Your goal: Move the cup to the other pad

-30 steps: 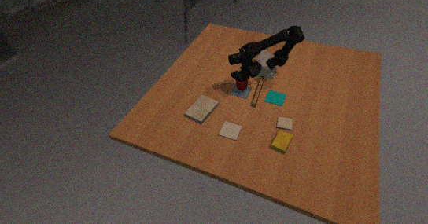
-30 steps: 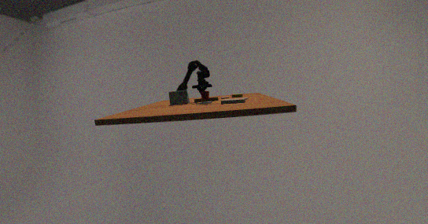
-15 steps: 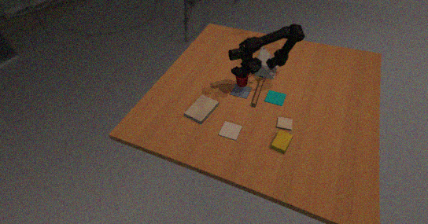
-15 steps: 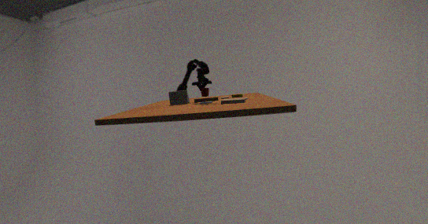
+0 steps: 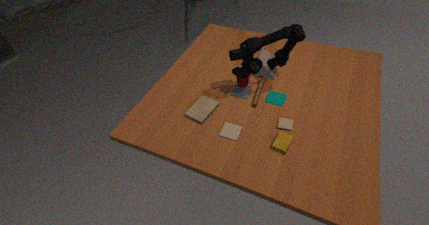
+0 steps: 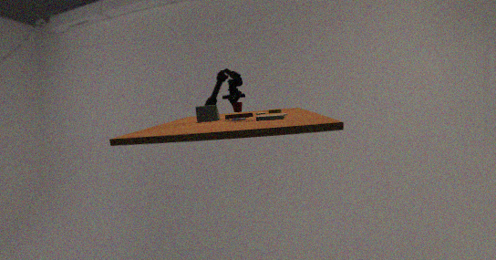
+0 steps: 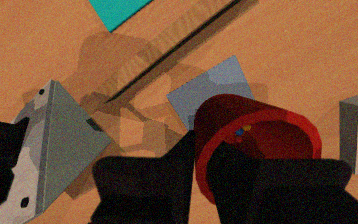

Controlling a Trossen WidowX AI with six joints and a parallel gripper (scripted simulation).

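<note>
Right now my gripper tip is 10 mm past the teal pad, 190 mm to the right of it and 100 mm above it. From my gripper tip the other things lie so: grey-blue pad 30 mm ahead, 20 mm to the right, 100 mm below; then thin wooden stick 10 mm ahead, 90 mm to the left, 80 mm below; then red cup 30 mm ahead, 20 mm to the right.
</note>
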